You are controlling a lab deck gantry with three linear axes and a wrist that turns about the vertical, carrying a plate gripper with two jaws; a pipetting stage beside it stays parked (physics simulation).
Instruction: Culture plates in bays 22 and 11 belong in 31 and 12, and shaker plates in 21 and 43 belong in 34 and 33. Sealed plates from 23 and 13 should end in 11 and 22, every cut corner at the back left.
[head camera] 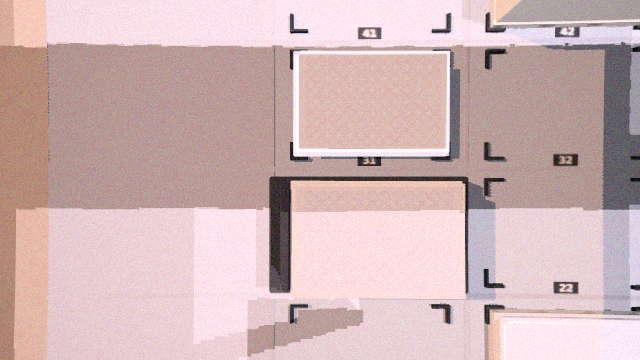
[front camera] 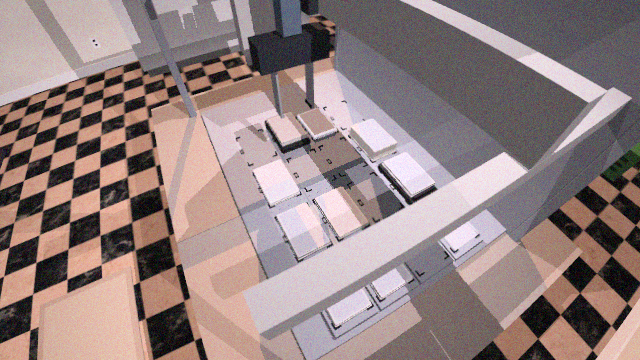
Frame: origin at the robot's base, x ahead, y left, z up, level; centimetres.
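Where they show: gripper, between the fingertips: (front camera: 295,109); robot's base, origin of its link: (front camera: 236,138).
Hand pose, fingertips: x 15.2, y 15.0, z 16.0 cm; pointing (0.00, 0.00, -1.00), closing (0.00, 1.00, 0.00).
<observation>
Each offset is from my fingertips to the top centre of the thing. "spot": to the spot under its first point.
My gripper (front camera: 295,111) is raised beyond the plates in the front view, its jaws apart and empty; it does not show in the head view. A beige plate {dx -8.8, dy +0.1, dz -12.3 cm} (front camera: 285,129) (head camera: 378,250) lies on the black shaker base {spot: dx -16.1, dy +0.1, dz -14.1 cm} (head camera: 279,235) in bay 21, with more base showing at its left. A white-rimmed plate {dx -8.8, dy +10.7, dz -14.6 cm} (front camera: 316,123) (head camera: 371,102) lies in bay 31. Bays 22 and 11 hold no plate. White plates stand in bay 12 {spot: dx +8.3, dy -10.7, dz -14.3 cm} (front camera: 276,181) (head camera: 570,340) and bay 13 {spot: dx +24.4, dy -10.9, dz -14.6 cm} (front camera: 302,229); a pinkish plate {dx +24.0, dy +0.0, dz -14.6 cm} (front camera: 340,211) is in bay 23. A plate {dx +24.0, dy +21.6, dz -12.3 cm} (front camera: 407,172) sits on a dark base in bay 43. Cut corners cannot be made out.
A tall white block {dx +7.6, dy +21.4, dz -11.8 cm} (front camera: 372,137) stands in bay 42, and its edge {spot: dx +7.3, dy +17.3, dz -15.3 cm} (head camera: 570,21) shows at the head view's top right. A pale beam (front camera: 380,240) crosses the front. White plates {dx +40.4, dy -10.7, dz -13.1 cm} (front camera: 348,307) {dx +40.4, dy +0.0, dz -13.1 cm} (front camera: 392,282) {dx +40.4, dy +21.4, dz -13.7 cm} (front camera: 460,237) lie beyond it. A grey wall (front camera: 425,75) stands at the right.
</observation>
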